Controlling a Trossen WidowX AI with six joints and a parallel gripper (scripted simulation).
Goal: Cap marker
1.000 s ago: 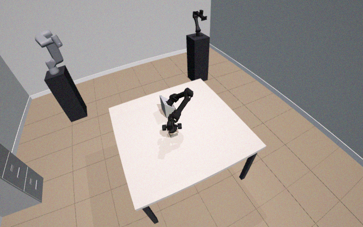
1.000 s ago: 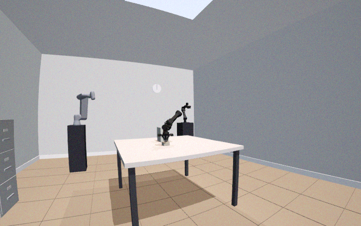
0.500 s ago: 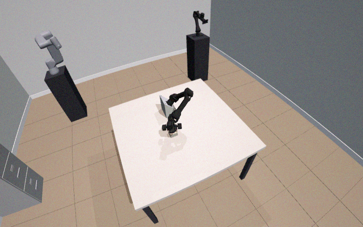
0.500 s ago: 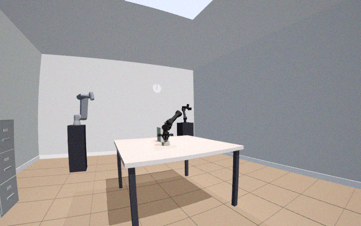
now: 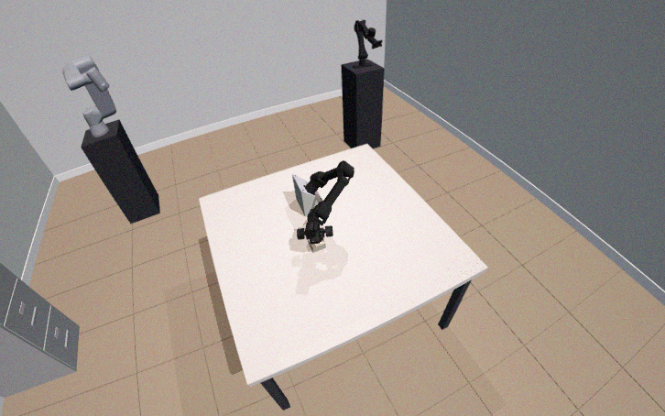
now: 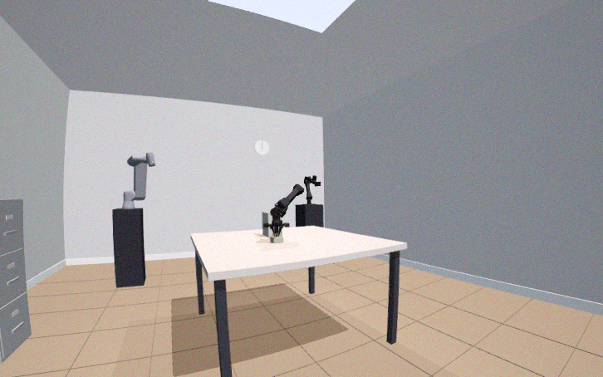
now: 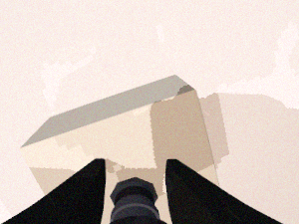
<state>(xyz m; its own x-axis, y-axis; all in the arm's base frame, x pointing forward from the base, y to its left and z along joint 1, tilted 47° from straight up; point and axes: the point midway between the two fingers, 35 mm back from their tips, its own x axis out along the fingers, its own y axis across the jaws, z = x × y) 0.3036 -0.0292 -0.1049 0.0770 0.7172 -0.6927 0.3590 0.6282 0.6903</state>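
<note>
Right now the dark cap is 10 mm behind my gripper tip, 10 mm to the left of it and 50 mm above it. Round my gripper tip: holder block (10 mm behind, 10 mm to the left, 20 mm below).
</note>
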